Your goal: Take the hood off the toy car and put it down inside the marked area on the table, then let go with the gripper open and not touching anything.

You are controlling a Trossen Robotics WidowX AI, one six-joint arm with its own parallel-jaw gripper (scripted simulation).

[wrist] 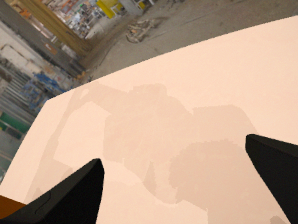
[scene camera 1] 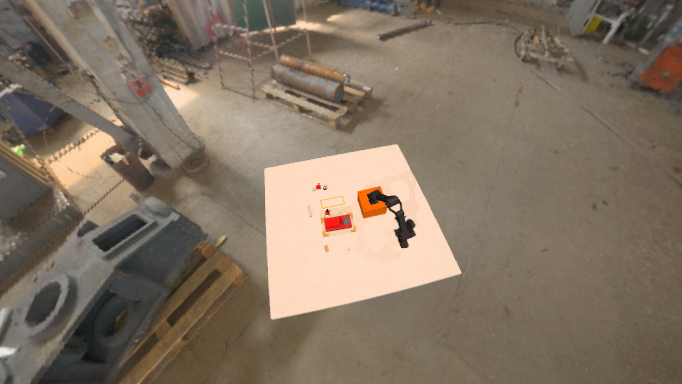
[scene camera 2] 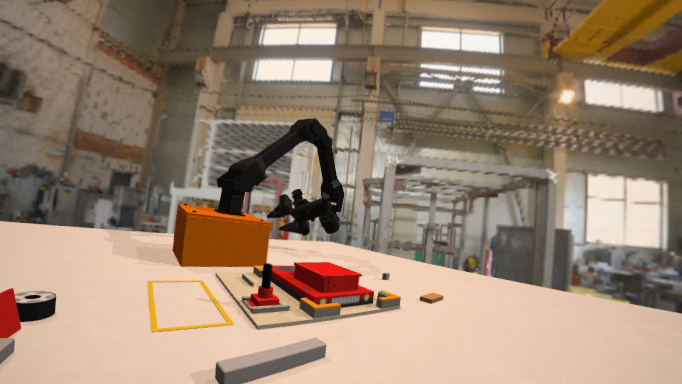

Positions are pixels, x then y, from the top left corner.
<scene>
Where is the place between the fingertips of the gripper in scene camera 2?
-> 273,223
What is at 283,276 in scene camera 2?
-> A toy car.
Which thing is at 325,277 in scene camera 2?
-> A hood.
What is the gripper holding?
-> Nothing.
</scene>
